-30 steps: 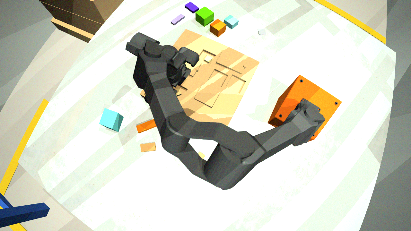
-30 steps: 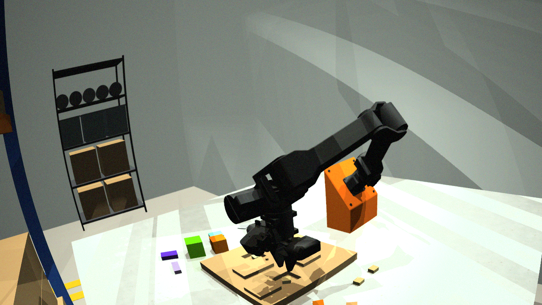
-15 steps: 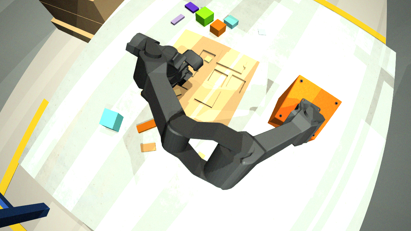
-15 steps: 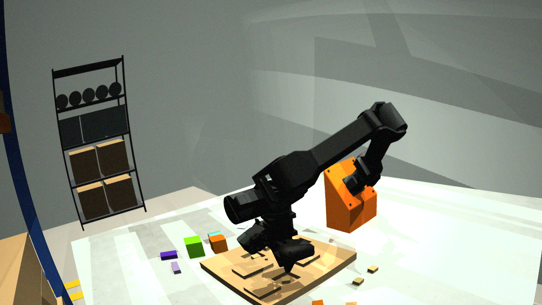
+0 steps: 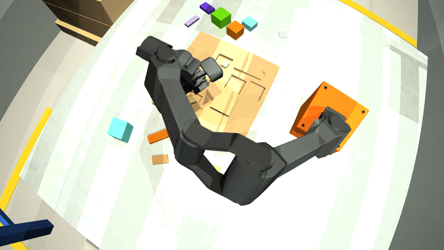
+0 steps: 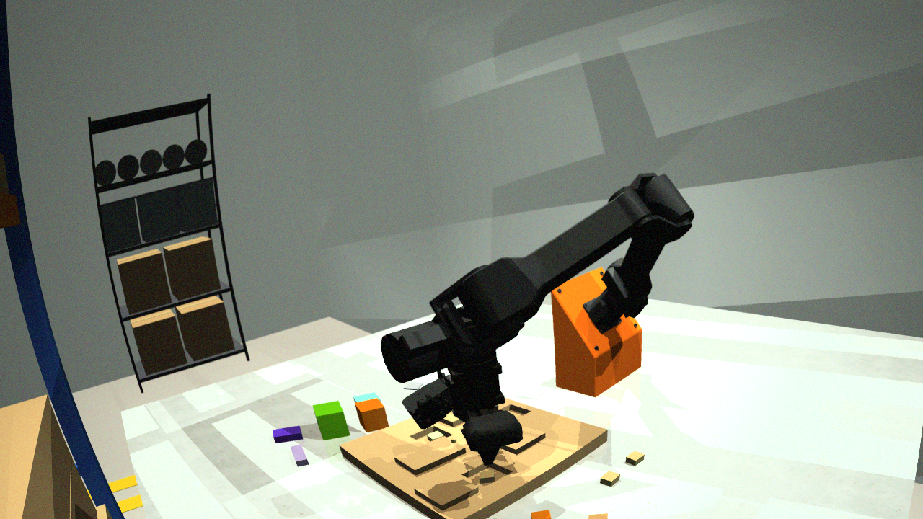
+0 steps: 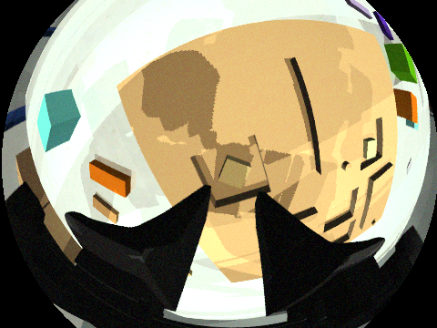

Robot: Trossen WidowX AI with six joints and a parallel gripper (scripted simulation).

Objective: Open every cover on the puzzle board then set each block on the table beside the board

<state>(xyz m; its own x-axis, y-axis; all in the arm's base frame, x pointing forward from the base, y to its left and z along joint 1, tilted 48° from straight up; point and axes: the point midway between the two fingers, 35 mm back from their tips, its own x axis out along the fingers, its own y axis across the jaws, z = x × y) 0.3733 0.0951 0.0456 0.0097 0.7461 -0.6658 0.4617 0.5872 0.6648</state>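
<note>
My gripper tip is now 38 cm to the left of the grey tile, 14 cm past it and 5 cm above it. Also, from my gripper tip: tan slab: 20 cm to the left, 4 cm below, 1 cm behind; then teal cube: 19 cm to the left, 14 cm ahead, 2 cm below; then orange flat piece: 14 cm to the left, 4 cm below, 3 cm ahead.
</note>
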